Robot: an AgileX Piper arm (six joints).
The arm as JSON. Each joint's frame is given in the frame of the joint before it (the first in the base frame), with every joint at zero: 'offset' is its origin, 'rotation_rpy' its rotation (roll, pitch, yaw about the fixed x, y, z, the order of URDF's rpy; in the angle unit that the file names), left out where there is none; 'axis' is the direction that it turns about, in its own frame. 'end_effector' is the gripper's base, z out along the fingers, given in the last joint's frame.
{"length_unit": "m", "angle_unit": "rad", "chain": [
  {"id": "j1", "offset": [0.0, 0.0, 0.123], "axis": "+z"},
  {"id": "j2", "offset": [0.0, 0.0, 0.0], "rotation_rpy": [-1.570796, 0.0, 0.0], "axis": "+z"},
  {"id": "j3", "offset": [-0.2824, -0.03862, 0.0], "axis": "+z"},
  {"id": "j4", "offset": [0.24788, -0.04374, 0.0], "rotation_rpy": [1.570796, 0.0, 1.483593], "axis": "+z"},
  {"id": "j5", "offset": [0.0, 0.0, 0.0], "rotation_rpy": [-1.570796, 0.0, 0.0], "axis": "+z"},
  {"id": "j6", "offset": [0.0, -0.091, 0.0], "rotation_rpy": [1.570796, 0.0, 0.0], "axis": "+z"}
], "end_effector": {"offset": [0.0, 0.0, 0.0]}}
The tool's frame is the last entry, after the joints.
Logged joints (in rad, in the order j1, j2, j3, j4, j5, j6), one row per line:
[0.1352, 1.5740, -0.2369, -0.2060, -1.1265, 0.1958]
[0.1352, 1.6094, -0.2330, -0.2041, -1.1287, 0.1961]
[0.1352, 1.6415, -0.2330, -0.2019, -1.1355, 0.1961]
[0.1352, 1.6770, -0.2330, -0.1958, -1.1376, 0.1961]
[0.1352, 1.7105, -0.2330, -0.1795, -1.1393, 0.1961]
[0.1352, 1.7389, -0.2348, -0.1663, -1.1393, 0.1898]
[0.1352, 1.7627, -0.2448, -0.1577, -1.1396, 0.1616]
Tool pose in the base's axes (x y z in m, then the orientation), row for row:
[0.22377, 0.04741, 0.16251, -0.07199, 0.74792, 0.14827, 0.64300]
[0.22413, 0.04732, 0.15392, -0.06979, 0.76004, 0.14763, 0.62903]
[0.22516, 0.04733, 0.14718, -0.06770, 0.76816, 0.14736, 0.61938]
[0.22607, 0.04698, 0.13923, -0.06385, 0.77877, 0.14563, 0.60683]
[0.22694, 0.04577, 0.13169, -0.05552, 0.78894, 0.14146, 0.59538]
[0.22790, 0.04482, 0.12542, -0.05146, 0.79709, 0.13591, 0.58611]
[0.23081, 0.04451, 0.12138, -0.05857, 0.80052, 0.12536, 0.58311]
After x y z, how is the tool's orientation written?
As a quaternion, x y z w.
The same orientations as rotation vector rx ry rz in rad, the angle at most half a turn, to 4 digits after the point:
[-0.1640, 1.7039, 0.3378]
[-0.1599, 1.7413, 0.3382]
[-0.1557, 1.7667, 0.3389]
[-0.1476, 1.8003, 0.3367]
[-0.1290, 1.8324, 0.3286]
[-0.1200, 1.8585, 0.3169]
[-0.1367, 1.8688, 0.2926]

